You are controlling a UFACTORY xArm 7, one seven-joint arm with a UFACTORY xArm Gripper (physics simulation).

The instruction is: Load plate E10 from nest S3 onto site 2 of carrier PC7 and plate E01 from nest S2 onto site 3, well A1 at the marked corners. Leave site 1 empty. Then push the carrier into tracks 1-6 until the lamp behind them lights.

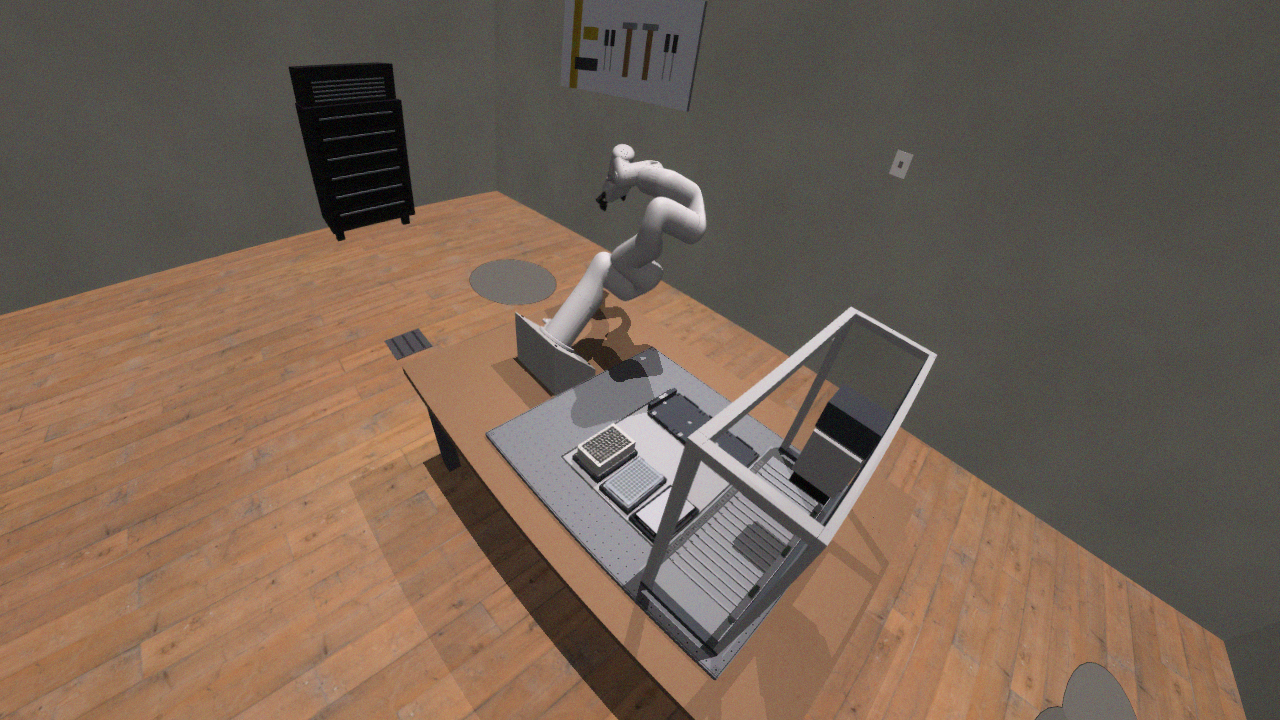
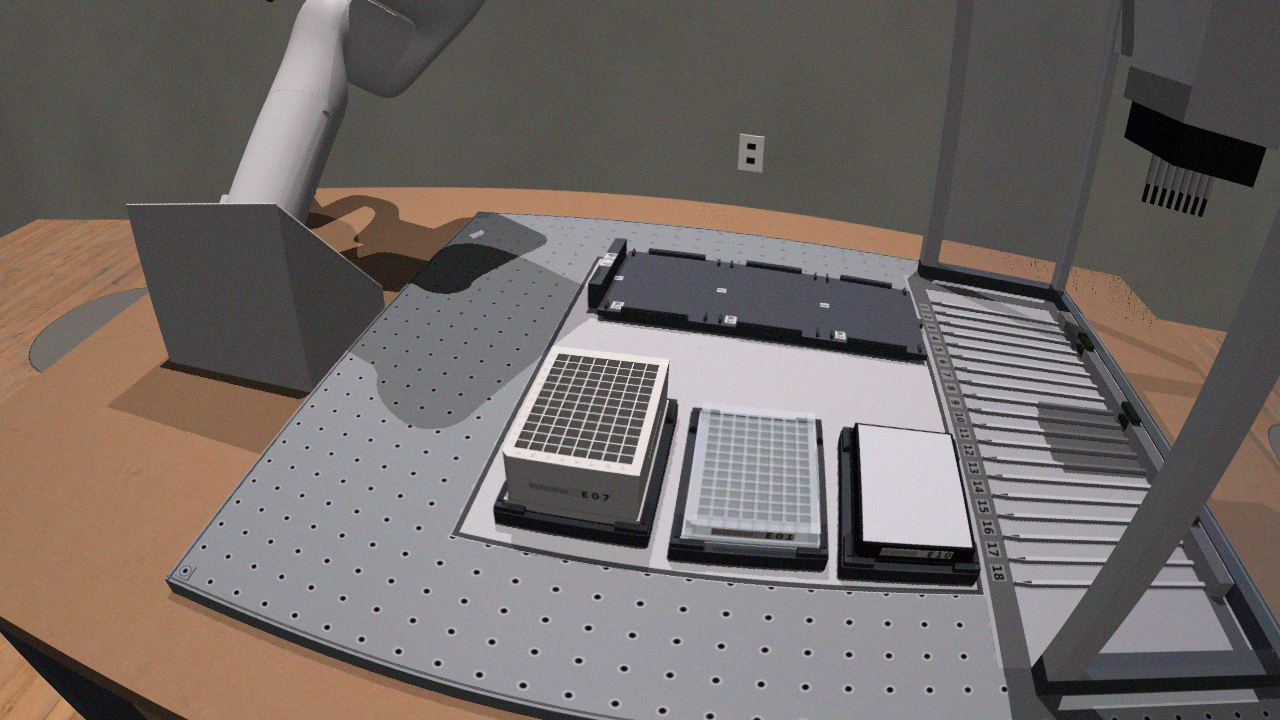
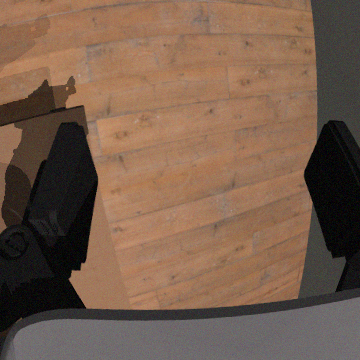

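Seen in the pictures: gripper, between the fingertips: (image 1: 612, 203) (image 3: 206, 146); arm's base, origin of its link: (image 1: 555, 340) (image 2: 255, 245).
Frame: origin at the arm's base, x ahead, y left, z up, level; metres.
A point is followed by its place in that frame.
Note:
Plate E10 (image 2: 913, 483) (image 1: 665, 511), white-topped, sits in the right nest beside the tracks. Plate E01 (image 2: 758, 474) {z -0.066, x 0.491, y -0.136 m} (image 1: 633, 481) {z -0.068, x 0.491, y -0.129 m}, clear with a well grid, sits in the middle nest. The dark carrier (image 2: 769, 300) {z -0.081, x 0.491, y 0.135 m} (image 1: 684, 417) {z -0.081, x 0.421, y 0.147 m} lies behind the nests, its far right end at the track edge; no plate stands on it. The tracks (image 2: 1056, 429) {z -0.092, x 0.775, y -0.010 m} (image 1: 720, 555) are grooved and numbered along their left edge. No lit lamp can be made out. My gripper (image 3: 206, 146) {z 0.263, x -0.312, y 0.475 m} (image 1: 611, 202) {z 0.263, x -0.312, y 0.475 m} is open and empty, high above the arm's base side, far from the plates.
A tall cream plate E07 (image 2: 590, 411) {z -0.042, x 0.380, y -0.124 m} (image 1: 606, 445) {z -0.043, x 0.380, y -0.121 m} sits in the left nest. A grey frame (image 1: 769, 376) {z 0.388, x 0.684, y -0.090 m} (image 2: 1181, 447) {z 0.088, x 0.680, y -0.276 m} stands around the tracks, with a dark pipetting head (image 2: 1194, 143) {z 0.190, x 0.799, y -0.038 m} hanging over them. The arm's pedestal (image 2: 232, 295) {z -0.013, x 0.031, y -0.078 m} stands left of the perforated board (image 2: 358, 573) {z -0.092, x 0.260, y -0.263 m}.

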